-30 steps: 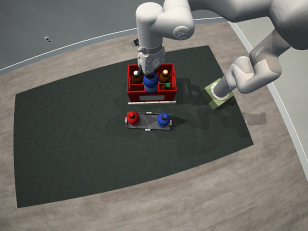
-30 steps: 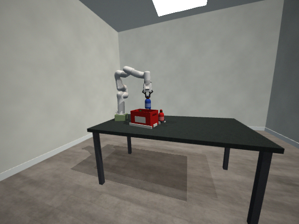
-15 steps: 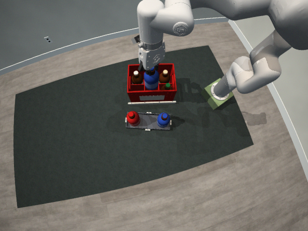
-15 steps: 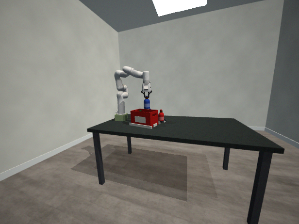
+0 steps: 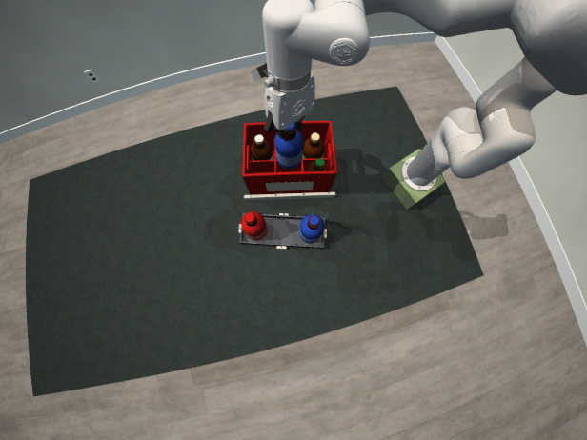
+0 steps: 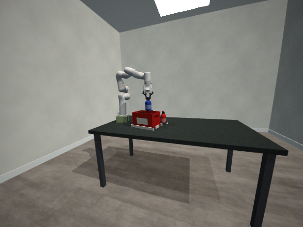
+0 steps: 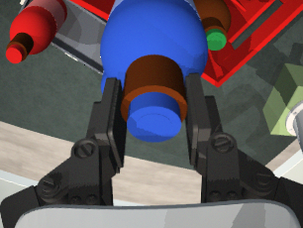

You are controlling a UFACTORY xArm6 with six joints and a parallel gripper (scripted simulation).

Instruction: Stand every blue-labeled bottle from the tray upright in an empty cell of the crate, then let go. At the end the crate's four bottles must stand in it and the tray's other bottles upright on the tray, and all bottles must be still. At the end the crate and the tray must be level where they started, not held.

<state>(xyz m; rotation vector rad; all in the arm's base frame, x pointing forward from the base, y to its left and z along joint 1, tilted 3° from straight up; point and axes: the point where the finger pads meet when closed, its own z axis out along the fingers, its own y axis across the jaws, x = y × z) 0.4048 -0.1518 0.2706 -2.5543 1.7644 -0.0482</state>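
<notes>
Now: the crate 250 mm below my hand, 50 mm to the right of it and 10 mm behind it. From my hand the other things lie so: grey tray (320 mm below, 150 mm to the left, 80 mm ahead); then red-labeled bottle (250 mm below, 160 mm ahead, 120 mm to the left).
</notes>
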